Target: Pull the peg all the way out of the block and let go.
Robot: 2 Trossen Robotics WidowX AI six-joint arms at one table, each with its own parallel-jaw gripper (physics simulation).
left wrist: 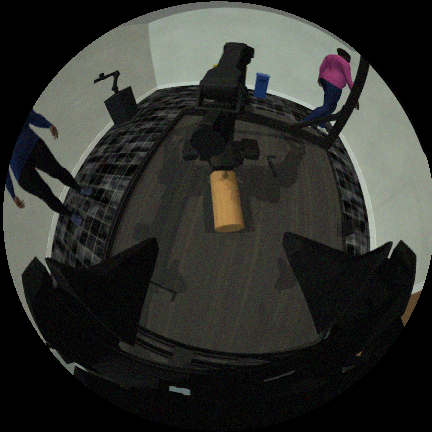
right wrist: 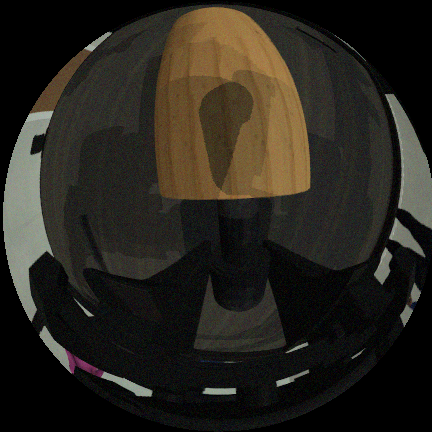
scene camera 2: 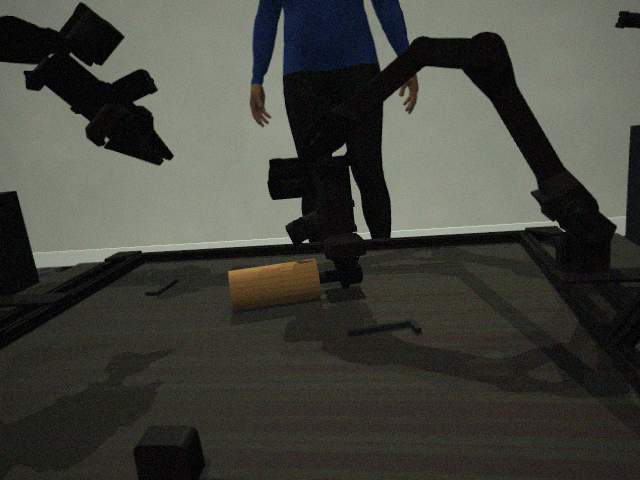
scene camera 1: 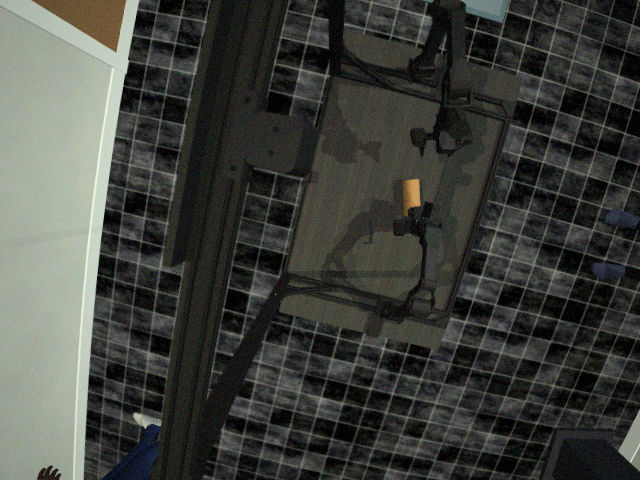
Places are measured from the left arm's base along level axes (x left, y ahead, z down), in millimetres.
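Pixels of known places: left gripper, fingertip midpoint: (left wrist: 220,241) (scene camera 2: 167,160) (scene camera 1: 435,156); right gripper, fingertip midpoint: (right wrist: 236,245) (scene camera 2: 344,284) (scene camera 1: 411,225); left arm's base at its link origin: (scene camera 1: 415,73); right arm's base at its link origin: (right wrist: 189,356) (scene camera 2: 583,271) (scene camera 1: 388,308).
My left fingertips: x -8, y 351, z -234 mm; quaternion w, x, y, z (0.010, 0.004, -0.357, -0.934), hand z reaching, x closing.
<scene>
For each thing: its top centre in the pictures, then the offset to it from my left fingertips.
- orange-brown wooden block at its top centre: (scene camera 2: 272,265) (left wrist: 226,192) (scene camera 1: 413,197) dz +186, dx -28, dy +141 mm
- dark round peg at its top centre: (right wrist: 242,223) (scene camera 2: 323,267) dz +203, dx -25, dy +227 mm
- L-shaped dark tool at its top centre: (scene camera 2: 383,328) (right wrist: 87,251) (left wrist: 275,164) (scene camera 1: 368,232) dz +245, dx -208, dy +281 mm
- thin bent tool at its top centre: (scene camera 2: 162,285) (left wrist: 159,290) dz +247, dx +148, dy -75 mm
The orange-brown wooden block (scene camera 1: 411,193) (scene camera 2: 275,285) (left wrist: 226,202) (right wrist: 282,125), a cylinder, lies on its side on the dark table. The dark round peg (scene camera 2: 327,276) (right wrist: 244,225) sticks out of its end face that is toward my right gripper; how deep it sits inside is hidden. My right gripper (scene camera 1: 420,210) (scene camera 2: 345,281) (right wrist: 236,245) is shut on the peg's outer part, close to the block, and the peg's far end shows past the fingers in the right wrist view. My left gripper (scene camera 1: 438,150) (scene camera 2: 166,160) (left wrist: 220,241) is open and empty, raised above the table, apart from the block's other end.
An L-shaped dark tool (scene camera 1: 368,238) (scene camera 2: 385,327) (left wrist: 272,166) lies on the table beside my right gripper. Another thin bent tool (scene camera 2: 162,287) (left wrist: 164,289) lies toward my left arm. A dark box shape (scene camera 2: 168,452) stands at the bottom of scene camera 2. A dark frame edges the table.
</scene>
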